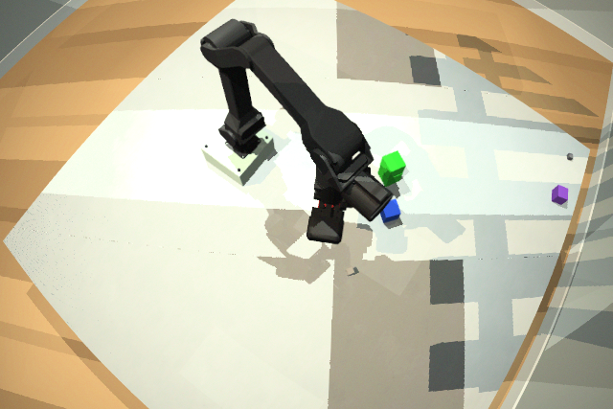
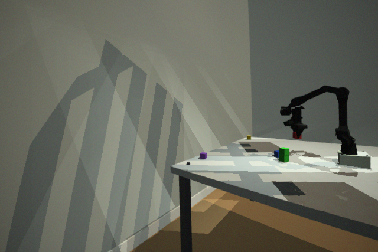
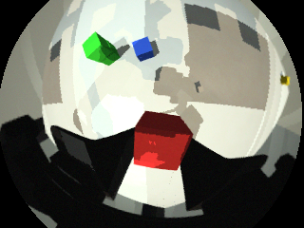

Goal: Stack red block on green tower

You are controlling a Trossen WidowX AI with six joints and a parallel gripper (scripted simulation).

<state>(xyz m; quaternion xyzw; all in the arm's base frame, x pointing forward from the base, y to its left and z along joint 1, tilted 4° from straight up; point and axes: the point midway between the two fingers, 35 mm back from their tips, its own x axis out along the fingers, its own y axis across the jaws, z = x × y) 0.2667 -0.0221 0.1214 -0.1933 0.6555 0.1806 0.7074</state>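
Right now the blue block is 120 mm to the left of my gripper tip, 110 mm below it and 90 mm ahead of it. From my gripper tip the other things lie so: tiny white piece (120 mm below, 110 mm ahead, 50 mm to the right); then yellow cube (540 mm ahead, 400 mm to the right, 110 mm below); then red block (10 mm above).
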